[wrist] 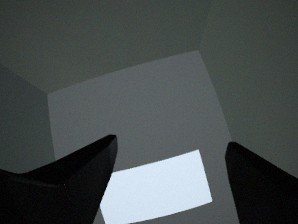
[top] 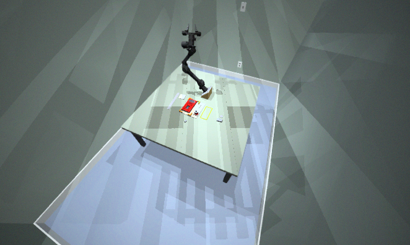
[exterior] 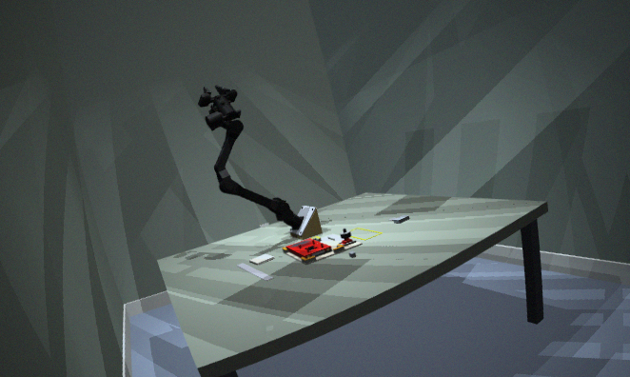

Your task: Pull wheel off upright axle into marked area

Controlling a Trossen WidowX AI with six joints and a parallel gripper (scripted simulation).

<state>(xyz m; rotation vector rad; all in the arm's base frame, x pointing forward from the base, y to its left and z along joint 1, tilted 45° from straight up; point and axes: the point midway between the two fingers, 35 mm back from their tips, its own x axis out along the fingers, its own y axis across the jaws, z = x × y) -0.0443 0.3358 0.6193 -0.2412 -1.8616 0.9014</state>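
The dark wheel is 710 mm below my gripper tip, 510 mm ahead of it and 190 mm to the left of it. Round my gripper tip: flat grey strip (750 mm below, 380 mm ahead, 150 mm to the right); then upright axle (720 mm below, 510 mm ahead, 190 mm to the left); then grey block (740 mm below, 520 mm ahead, 470 mm to the left).
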